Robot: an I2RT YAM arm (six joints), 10 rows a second.
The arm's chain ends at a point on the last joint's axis. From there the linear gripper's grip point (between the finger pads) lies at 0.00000 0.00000 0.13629 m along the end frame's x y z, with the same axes.
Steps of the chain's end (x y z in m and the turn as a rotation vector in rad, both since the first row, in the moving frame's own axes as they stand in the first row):
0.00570 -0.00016 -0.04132 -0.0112 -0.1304 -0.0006
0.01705 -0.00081 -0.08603 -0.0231 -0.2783 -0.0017
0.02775 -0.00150 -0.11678 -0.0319 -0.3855 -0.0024
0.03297 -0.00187 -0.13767 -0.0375 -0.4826 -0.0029
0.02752 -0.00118 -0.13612 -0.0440 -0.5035 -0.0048
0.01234 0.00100 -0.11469 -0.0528 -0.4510 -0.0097
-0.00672 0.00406 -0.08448 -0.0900 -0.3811 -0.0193
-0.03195 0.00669 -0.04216 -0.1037 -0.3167 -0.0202
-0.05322 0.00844 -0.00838 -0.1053 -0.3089 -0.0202
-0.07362 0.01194 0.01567 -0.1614 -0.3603 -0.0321
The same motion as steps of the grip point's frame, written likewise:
-0.01202 0.00137 -0.04249 -0.0112 -0.1304 -0.0006
-0.02039 0.00233 -0.09131 -0.0231 -0.2783 -0.0017
-0.02348 0.00280 -0.12685 -0.0319 -0.3855 -0.0024
-0.03026 0.00314 -0.15333 -0.0375 -0.4826 -0.0029
-0.03820 0.00473 -0.15316 -0.0440 -0.5035 -0.0048
-0.04700 0.00824 -0.12850 -0.0528 -0.4510 -0.0097
-0.05722 0.01651 -0.09480 -0.0900 -0.3811 -0.0193
-0.07417 0.02099 -0.04966 -0.1037 -0.3167 -0.0202
-0.09443 0.02296 -0.01557 -0.1053 -0.3089 -0.0202
-0.12110 0.03414 0.00519 -0.1614 -0.3603 -0.0321

